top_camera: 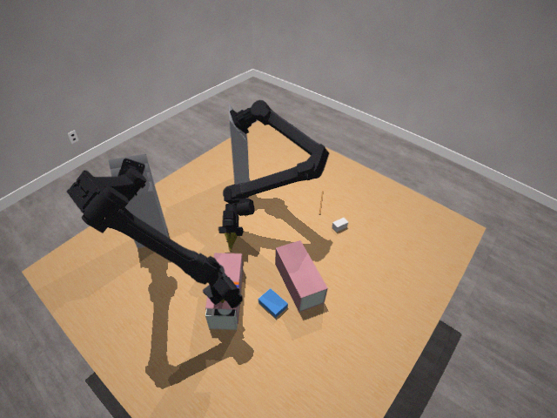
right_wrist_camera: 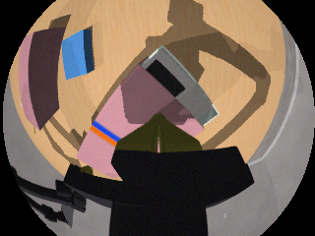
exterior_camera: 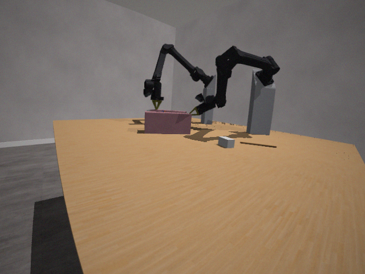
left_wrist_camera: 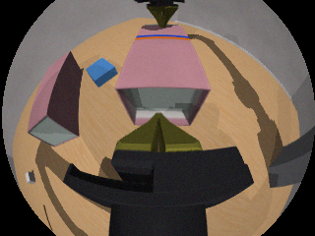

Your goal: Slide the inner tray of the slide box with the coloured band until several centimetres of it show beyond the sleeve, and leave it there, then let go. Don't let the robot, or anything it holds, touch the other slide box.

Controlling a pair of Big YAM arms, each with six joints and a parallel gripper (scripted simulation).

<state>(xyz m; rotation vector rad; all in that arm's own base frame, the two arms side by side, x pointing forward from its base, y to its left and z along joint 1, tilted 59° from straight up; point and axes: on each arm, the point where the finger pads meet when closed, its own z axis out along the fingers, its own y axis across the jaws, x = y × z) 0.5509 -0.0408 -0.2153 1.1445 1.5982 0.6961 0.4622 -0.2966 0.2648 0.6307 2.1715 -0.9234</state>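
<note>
My left hand is 190 mm short of the white block, 520 mm to the right of it and 80 mm above it. Also, from my left hand: blue block 280 mm ahead, 10 mm to the right, 80 mm below.
</note>
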